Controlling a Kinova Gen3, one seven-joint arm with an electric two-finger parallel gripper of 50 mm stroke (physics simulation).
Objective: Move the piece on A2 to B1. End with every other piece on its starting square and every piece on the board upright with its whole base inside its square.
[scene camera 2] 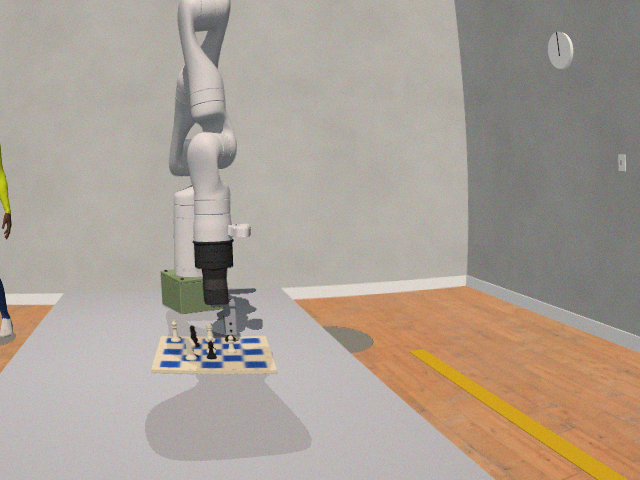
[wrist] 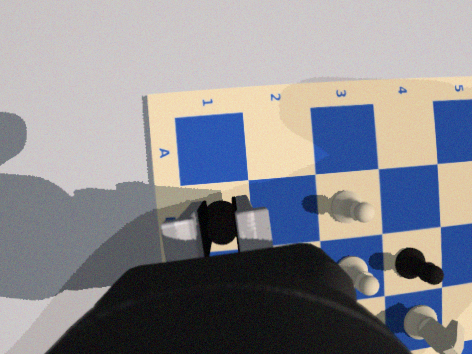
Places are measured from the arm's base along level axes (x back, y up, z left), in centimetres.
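Pixels of known places: gripper, between the fingertips: [scene camera 2: 230,333] [wrist: 221,219]; arm's base, origin of its link: [scene camera 2: 192,273].
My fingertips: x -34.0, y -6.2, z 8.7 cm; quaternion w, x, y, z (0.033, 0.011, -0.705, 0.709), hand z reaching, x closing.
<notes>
Ahead of a thing's pixels: the offset from my fingertips to its top centre. "*": to the spot under its first point.
My gripper [scene camera 2: 230,333] [wrist: 221,219] is shut on a black piece @(dx +0.0, dy +2.0, dz -0.2 cm) [wrist: 221,223], which sits between the fingers over square B1 @(* dx -0.7, dy -1.6, dz +1.3 cm) [wrist: 231,190], at the board's far side in the scene view. The piece's lower part shows behind the white piece on B3 in that view. I cannot tell whether its base touches the board or lies wholly inside B1. Its head and tilt are hidden by the gripper. Square A2 @(* dx -3.7, dy -1.6, dz +3.8 cm) [wrist: 281,142] is bare. The chessboard @(dx -7.4, dy -1.6, dz -3.9 cm) [scene camera 2: 214,370] [wrist: 157,112] lies flat on the table.
A short white piece @(dx -7.2, dy +1.5, dz -0.2 cm) [scene camera 2: 231,344] [wrist: 345,206] stands on B3. A black piece @(dx -10.9, dy +1.5, dz -3.9 cm) [scene camera 2: 210,352] [wrist: 410,263] is on C4, a white knight @(dx -11.6, dy +2.3, dz -7.7 cm) [scene camera 2: 190,351] [wrist: 421,321] on D4. Another white piece @(dx -7.2, dy +1.5, dz -4.0 cm) [wrist: 354,268] shows near C3. White @(dx +0.4, dy +2.8, dz -11.4 cm) [scene camera 2: 174,332] and black @(dx -3.3, dy +1.5, dz -7.3 cm) [scene camera 2: 193,335] pieces stand at the far left.
</notes>
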